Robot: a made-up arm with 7 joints.
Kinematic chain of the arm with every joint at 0, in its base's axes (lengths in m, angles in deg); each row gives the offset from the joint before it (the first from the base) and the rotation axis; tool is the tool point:
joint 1: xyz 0 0 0.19 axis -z
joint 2: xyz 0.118 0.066 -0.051 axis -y
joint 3: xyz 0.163 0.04 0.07 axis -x
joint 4: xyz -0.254 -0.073 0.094 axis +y
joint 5: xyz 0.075 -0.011 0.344 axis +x
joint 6: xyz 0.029 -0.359 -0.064 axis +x
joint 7: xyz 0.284 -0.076 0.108 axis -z
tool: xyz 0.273 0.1 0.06
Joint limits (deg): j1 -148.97..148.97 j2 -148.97..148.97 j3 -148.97..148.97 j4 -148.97..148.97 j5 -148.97..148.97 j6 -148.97..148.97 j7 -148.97..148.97
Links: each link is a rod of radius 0.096 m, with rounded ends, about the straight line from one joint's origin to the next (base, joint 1, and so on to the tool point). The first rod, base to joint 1, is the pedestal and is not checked.
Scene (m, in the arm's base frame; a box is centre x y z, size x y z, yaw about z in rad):
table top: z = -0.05
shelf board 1: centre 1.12 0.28 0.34 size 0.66 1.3 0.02 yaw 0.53
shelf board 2: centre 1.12 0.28 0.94 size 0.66 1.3 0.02 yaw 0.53
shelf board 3: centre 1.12 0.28 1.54 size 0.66 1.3 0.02 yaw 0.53
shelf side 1: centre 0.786 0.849 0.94 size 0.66 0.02 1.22 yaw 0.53
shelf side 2: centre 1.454 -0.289 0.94 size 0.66 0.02 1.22 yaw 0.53
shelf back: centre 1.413 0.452 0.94 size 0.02 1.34 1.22 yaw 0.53
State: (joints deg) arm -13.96 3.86 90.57 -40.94 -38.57 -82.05 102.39
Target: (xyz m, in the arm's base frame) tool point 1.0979 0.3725 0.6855
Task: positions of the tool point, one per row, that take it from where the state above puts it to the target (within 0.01 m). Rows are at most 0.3 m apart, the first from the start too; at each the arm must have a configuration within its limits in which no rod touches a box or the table.
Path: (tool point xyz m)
1: -0.1675 0.9749 0.4215
2: 0.0415 0.8910 0.5743
3: 0.2065 0.7368 0.7070
4: 0.3073 0.5321 0.8118
5: 0.4464 0.3893 0.7846
6: 0.5336 0.2280 0.7403
7: 0.5693 0.0628 0.6855
8: 0.7012 0.1286 0.7105
9: 0.8214 0.1937 0.7267
10: 0.9283 0.2563 0.7303
11: 1.0210 0.3158 0.7175
12: 1.0979 0.3724 0.6856

